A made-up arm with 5 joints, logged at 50 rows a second.
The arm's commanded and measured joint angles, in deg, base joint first. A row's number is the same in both.
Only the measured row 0 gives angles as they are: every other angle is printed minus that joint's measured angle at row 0.
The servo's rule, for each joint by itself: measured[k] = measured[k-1] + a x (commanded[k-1-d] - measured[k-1]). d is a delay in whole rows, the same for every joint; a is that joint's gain. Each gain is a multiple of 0.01, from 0.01 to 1. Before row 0 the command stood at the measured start. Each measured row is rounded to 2 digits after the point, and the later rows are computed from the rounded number. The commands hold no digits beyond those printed.
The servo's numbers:
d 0
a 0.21 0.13 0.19 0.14 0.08
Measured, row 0: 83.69, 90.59, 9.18, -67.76, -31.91
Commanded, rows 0 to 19: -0.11, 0.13, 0.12, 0.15, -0.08; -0.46, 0.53, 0.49, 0.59, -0.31; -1.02, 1.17, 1.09, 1.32, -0.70; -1.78, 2.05, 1.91, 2.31, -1.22; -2.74, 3.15, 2.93, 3.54, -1.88; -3.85, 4.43, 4.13, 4.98, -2.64; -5.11, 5.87, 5.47, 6.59, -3.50; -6.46, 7.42, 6.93, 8.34, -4.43; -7.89, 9.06, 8.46, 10.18, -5.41; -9.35, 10.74, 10.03, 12.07, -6.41; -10.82, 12.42, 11.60, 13.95, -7.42; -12.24, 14.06, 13.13, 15.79, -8.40; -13.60, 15.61, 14.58, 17.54, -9.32; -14.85, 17.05, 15.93, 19.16, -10.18; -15.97, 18.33, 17.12, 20.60, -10.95; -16.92, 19.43, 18.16, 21.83, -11.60; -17.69, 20.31, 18.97, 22.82, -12.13; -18.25, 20.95, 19.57, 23.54, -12.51; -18.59, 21.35, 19.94, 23.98, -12.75; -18.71, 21.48, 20.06, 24.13, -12.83
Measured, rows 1 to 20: -0.02, 0.02, 0.02, 0.02, -0.01; -0.11, 0.09, 0.11, 0.10, -0.03; -0.30, 0.23, 0.30, 0.27, -0.08; -0.61, 0.47, 0.61, 0.56, -0.17; -1.06, 0.82, 1.05, 0.98, -0.31; -1.65, 1.29, 1.64, 1.54, -0.50; -2.38, 1.89, 2.37, 2.25, -0.74; -3.24, 2.61, 3.24, 3.10, -1.04; -4.22, 3.45, 4.23, 4.09, -1.39; -5.30, 4.40, 5.33, 5.21, -1.79; -6.46, 5.44, 6.52, 6.43, -2.24; -7.67, 6.56, 7.78, 7.74, -2.73; -8.92, 7.74, 9.07, 9.11, -3.26; -10.17, 8.95, 10.37, 10.52, -3.81; -11.39, 10.17, 11.65, 11.93, -4.38; -12.55, 11.37, 12.89, 13.32, -4.96; -13.63, 12.53, 14.05, 14.65, -5.53; -14.60, 13.62, 15.10, 15.89, -6.09; -15.44, 14.62, 16.02, 17.02, -6.62; -16.13, 15.51, 16.79, 18.02, -7.12
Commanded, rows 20 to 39: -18.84, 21.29, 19.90, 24.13, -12.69; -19.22, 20.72, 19.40, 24.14, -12.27; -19.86, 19.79, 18.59, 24.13, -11.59; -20.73, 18.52, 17.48, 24.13, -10.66; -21.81, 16.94, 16.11, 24.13, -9.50; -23.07, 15.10, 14.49, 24.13, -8.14; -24.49, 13.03, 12.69, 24.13, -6.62; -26.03, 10.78, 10.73, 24.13, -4.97; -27.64, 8.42, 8.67, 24.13, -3.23; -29.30, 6.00, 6.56, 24.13, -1.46; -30.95, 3.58, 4.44, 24.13, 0.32; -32.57, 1.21, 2.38, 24.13, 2.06; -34.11, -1.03, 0.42, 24.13, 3.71; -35.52, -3.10, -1.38, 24.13, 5.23; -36.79, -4.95, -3.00, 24.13, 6.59; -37.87, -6.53, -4.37, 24.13, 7.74; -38.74, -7.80, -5.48, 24.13, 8.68; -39.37, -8.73, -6.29, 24.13, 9.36; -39.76, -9.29, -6.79, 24.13, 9.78; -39.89, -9.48, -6.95, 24.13, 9.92
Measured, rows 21 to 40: -16.70, 16.26, 17.38, 18.88, -7.57; -17.23, 16.84, 17.76, 19.62, -7.95; -17.78, 17.22, 17.92, 20.25, -8.24; -18.40, 17.39, 17.84, 20.79, -8.43; -19.12, 17.33, 17.51, 21.26, -8.52; -19.95, 17.04, 16.94, 21.66, -8.49; -20.90, 16.52, 16.13, 22.01, -8.34; -21.98, 15.77, 15.10, 22.31, -8.07; -23.17, 14.81, 13.88, 22.56, -7.68; -24.46, 13.66, 12.49, 22.78, -7.18; -25.82, 12.35, 10.96, 22.97, -6.58; -27.24, 10.90, 9.33, 23.13, -5.89; -28.68, 9.35, 7.64, 23.27, -5.12; -30.12, 7.73, 5.93, 23.39, -4.29; -31.52, 6.08, 4.23, 23.49, -3.42; -32.85, 4.44, 2.60, 23.58, -2.53; -34.09, 2.85, 1.06, 23.66, -1.63; -35.20, 1.34, -0.34, 23.73, -0.75; -36.16, -0.04, -1.57, 23.79, 0.09; -36.94, -1.27, -2.59, 23.84, 0.88
